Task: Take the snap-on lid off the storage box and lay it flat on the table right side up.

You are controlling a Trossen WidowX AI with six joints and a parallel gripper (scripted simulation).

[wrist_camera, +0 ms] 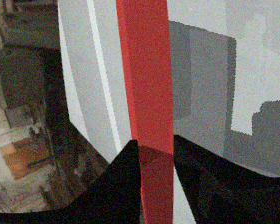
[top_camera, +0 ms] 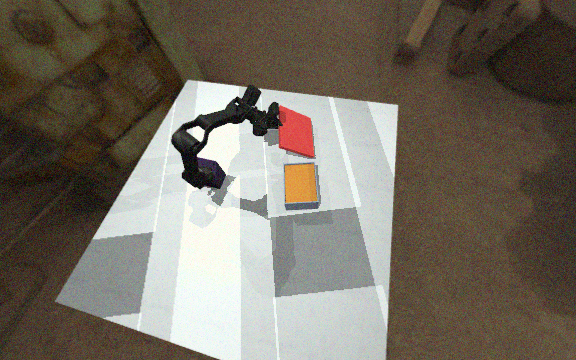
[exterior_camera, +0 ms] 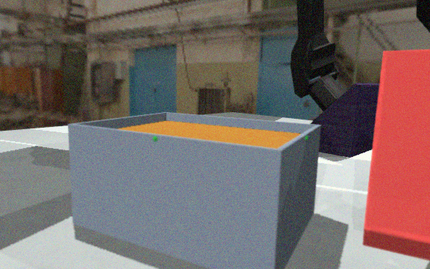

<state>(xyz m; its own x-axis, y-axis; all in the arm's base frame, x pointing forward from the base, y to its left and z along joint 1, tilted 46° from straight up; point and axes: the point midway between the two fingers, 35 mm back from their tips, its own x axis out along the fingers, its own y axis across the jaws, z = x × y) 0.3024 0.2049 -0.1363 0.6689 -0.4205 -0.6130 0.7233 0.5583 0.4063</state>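
Right now the lid is 70 mm ahead of my gripper tip, 50 mm below it and 10 mm to the left of it. From my gripper tip the other things lie so: grey-blue storage box: 240 mm to the right, 120 mm ahead, 110 mm below.
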